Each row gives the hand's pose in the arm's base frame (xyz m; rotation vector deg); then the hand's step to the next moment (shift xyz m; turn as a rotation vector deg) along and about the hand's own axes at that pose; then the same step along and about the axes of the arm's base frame.
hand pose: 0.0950 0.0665 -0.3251 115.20 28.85 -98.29
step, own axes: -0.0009 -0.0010 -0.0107 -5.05 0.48 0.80
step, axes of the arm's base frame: 0.0081 0.0068 0.0022 -1.21 -0.78 4.93
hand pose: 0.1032 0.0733 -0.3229 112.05 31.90 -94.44
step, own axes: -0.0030 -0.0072 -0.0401 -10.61 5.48 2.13
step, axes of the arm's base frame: 0.0260 0.0307 0.0071 -0.16 -5.41 10.85
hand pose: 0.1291 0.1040 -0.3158 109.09 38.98 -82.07
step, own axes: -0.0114 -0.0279 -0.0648 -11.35 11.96 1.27
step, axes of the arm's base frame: 0.0170 0.0670 0.0180 4.94 -9.01 12.96
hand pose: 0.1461 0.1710 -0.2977 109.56 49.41 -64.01
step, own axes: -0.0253 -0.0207 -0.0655 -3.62 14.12 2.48
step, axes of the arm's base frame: -0.0009 0.0615 0.0397 9.28 -9.74 6.14
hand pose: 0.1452 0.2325 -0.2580 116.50 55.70 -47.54
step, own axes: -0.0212 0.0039 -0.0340 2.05 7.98 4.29
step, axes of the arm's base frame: 0.0005 0.0182 0.0359 6.64 -6.37 -1.26
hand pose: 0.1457 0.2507 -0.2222 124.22 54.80 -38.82
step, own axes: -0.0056 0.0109 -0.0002 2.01 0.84 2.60
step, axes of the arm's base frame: 0.0052 -0.0079 0.0078 1.37 -1.48 -2.73
